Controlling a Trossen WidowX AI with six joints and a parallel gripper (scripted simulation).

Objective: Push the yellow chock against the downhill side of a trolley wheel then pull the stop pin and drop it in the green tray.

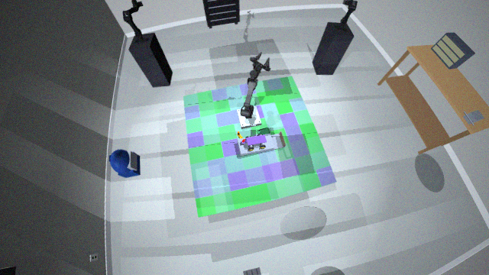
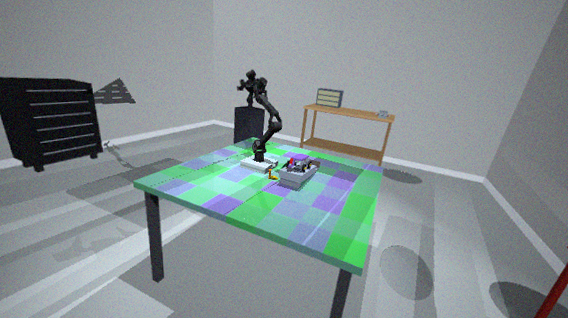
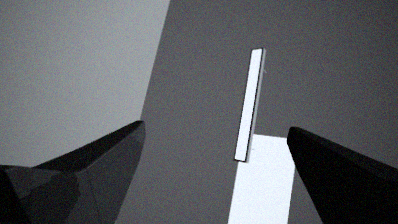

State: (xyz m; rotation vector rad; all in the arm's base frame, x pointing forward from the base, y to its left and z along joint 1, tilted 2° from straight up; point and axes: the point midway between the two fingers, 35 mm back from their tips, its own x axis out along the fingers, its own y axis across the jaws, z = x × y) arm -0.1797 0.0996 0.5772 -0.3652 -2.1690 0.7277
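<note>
My gripper tip is 620 mm above the yellow chock, 420 mm short of it and 240 mm to the left of it. From my gripper tip the other things lie so: brown block (610 mm below, 480 mm ahead, 170 mm to the left); purple trolley (530 mm ahead, 520 mm below, 100 mm to the right); stop pin (530 mm ahead, 500 mm below, 210 mm to the right).
</note>
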